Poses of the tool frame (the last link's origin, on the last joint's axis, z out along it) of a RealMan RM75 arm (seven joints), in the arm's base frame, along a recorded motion.
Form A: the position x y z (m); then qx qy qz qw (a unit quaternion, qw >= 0).
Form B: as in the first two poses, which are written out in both.
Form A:
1: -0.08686, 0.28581, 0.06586, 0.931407, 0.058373, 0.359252, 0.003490
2: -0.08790, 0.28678, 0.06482, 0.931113, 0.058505, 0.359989, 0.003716
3: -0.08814, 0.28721, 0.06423, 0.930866, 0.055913, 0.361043, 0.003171
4: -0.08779, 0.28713, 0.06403, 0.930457, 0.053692, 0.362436, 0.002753
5: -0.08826, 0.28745, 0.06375, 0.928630, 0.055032, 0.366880, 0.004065
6: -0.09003, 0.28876, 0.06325, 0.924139, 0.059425, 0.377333, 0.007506
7: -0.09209, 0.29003, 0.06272, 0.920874, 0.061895, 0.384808, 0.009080
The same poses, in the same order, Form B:
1:
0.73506, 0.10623, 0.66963, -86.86
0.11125, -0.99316, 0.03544, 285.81
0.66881, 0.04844, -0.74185, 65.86
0, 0, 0, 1

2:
0.73397, 0.10627, 0.67082, -87.90
0.11162, -0.99313, 0.03520, 286.78
0.66995, 0.04904, -0.74079, 64.82
0, 0, 0, 1

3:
0.73304, 0.10181, 0.67252, -88.14
0.10638, -0.99373, 0.03447, 287.21
0.67181, 0.04628, -0.73928, 64.23
0, 0, 0, 1

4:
0.73151, 0.09792, 0.67476, -87.79
0.10191, -0.99422, 0.03380, 287.13
0.67417, 0.04404, -0.73727, 64.03
0, 0, 0, 1

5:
0.72474, 0.09923, 0.68184, -88.26
0.10519, -0.99391, 0.03283, 287.45
0.68094, 0.04793, -0.73076, 63.75
0, 0, 0, 1

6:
0.70818, 0.10417, 0.69831, -90.03
0.11550, -0.99282, 0.03097, 288.76
0.69652, 0.05872, -0.71513, 63.25
0, 0, 0, 1

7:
0.69618, 0.10701, 0.70984, -92.09
0.12098, -0.99217, 0.03091, 290.03
0.70760, 0.06436, -0.70368, 62.72
0, 0, 0, 1

